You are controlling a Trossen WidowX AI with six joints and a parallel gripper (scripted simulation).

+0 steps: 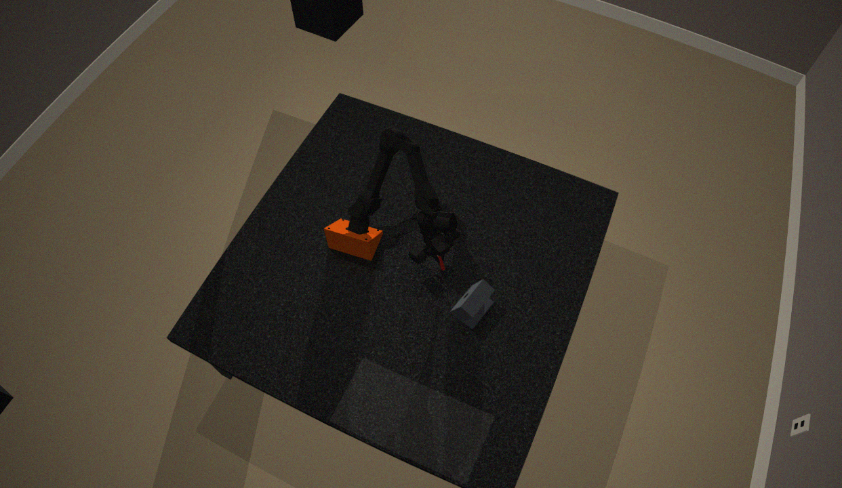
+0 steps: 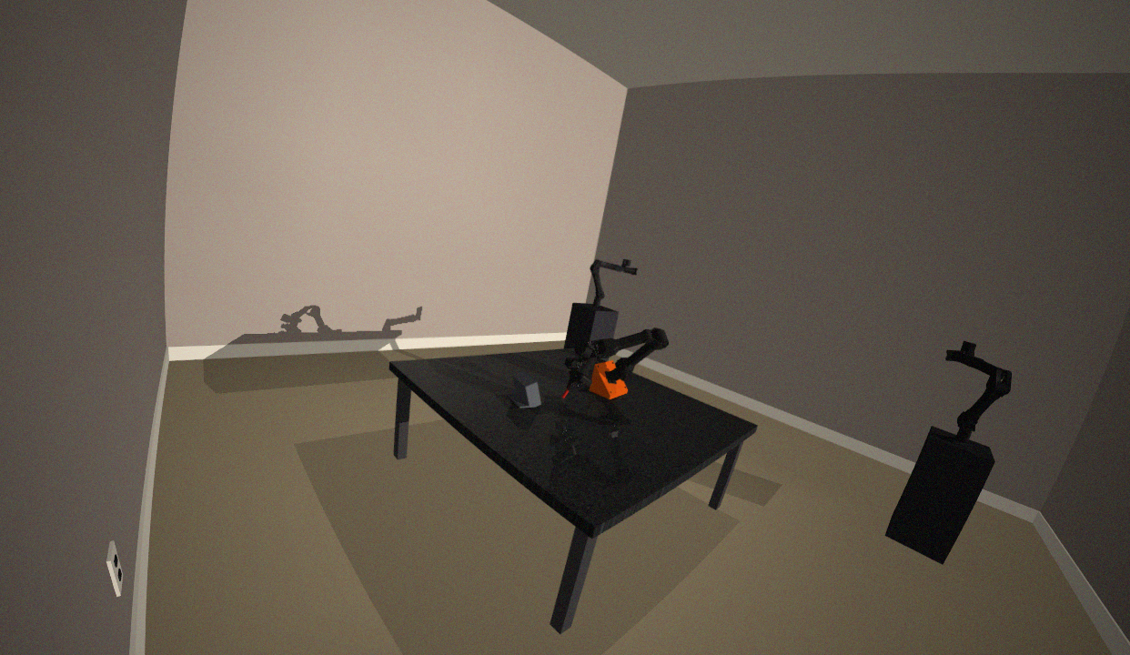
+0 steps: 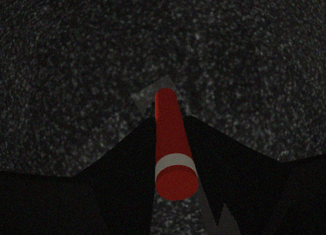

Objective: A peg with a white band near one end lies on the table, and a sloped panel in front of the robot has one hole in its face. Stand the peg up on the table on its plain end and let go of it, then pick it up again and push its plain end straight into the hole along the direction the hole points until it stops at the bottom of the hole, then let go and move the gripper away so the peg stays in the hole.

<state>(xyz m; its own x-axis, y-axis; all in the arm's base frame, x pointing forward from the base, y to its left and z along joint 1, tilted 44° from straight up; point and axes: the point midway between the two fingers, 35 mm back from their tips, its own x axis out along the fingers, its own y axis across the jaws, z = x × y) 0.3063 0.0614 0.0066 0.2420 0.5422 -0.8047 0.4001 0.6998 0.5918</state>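
Now: gripper tip 16 cm short of the grey sloped panel, 8 cm to the left of it and 1 cm above it. Round my gripper tip: red peg 1 cm behind, 1 cm above.
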